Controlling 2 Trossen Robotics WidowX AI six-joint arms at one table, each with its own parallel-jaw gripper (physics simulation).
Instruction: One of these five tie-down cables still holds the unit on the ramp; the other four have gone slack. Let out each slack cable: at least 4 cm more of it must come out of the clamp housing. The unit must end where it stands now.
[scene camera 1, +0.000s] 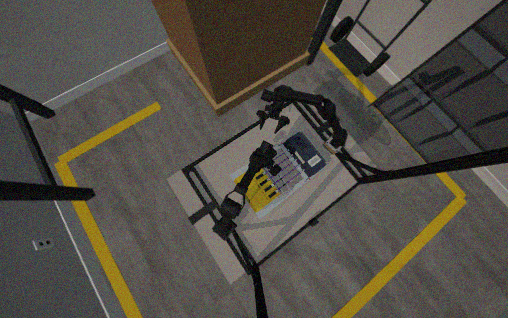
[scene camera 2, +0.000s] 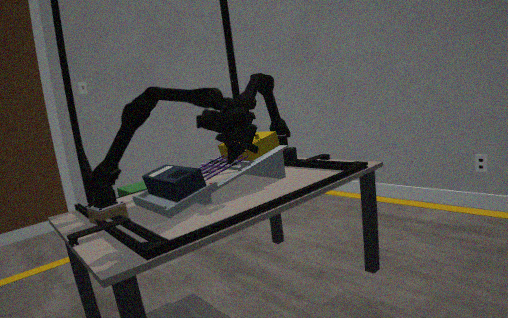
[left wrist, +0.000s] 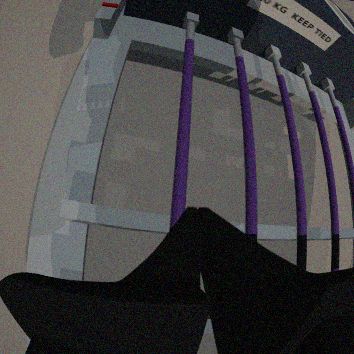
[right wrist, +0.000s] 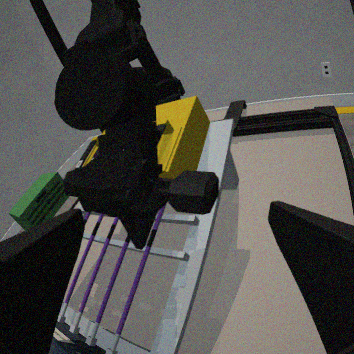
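Note:
The dark blue unit (scene camera 1: 302, 149) (scene camera 2: 175, 181) rests at the low end of the light grey ramp (scene camera 2: 272, 164) (left wrist: 55, 165). The yellow clamp housing (scene camera 2: 269, 140) (right wrist: 194, 135) stands at the high end. Purple cables (left wrist: 183, 125) (right wrist: 134, 282) with black bands run between them; all look fairly straight, and I cannot tell which is taut. My left gripper (left wrist: 195, 216) (right wrist: 140, 247) is shut and empty, low over the cables beside the housing, its tips in view between the two leftmost cables of the left wrist view. Contact is unclear. My right gripper (scene camera 1: 270, 125) is open and empty, off to one side.
A green slotted block (scene camera 2: 131, 189) (right wrist: 39, 201) lies beside the ramp. Black rails (scene camera 2: 210, 231) border the table. Cross bars (left wrist: 120, 218) span the ramp under the cables. In scene camera 2 both grippers overlap. A large brown cabinet (scene camera 1: 250, 45) stands behind the table.

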